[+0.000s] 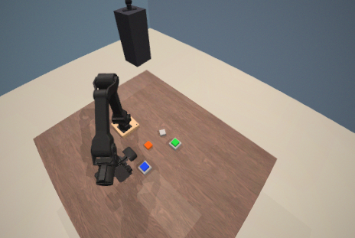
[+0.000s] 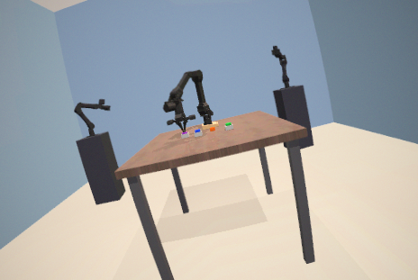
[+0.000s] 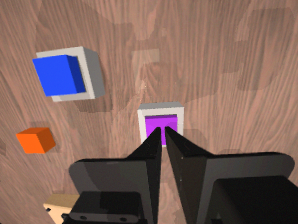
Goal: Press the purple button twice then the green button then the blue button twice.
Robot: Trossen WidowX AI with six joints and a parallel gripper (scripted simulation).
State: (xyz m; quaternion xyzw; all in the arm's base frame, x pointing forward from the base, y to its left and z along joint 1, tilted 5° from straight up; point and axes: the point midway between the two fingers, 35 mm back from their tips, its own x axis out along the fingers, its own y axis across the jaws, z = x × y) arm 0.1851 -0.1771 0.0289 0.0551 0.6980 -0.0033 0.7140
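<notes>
My gripper tip is 10 mm above the purple button. The rest, counted from my gripper tip: orange block (180 mm to the left, 20 mm below); grey block (290 mm to the left, 20 mm below); blue button (70 mm ahead, 90 mm to the left).
</notes>
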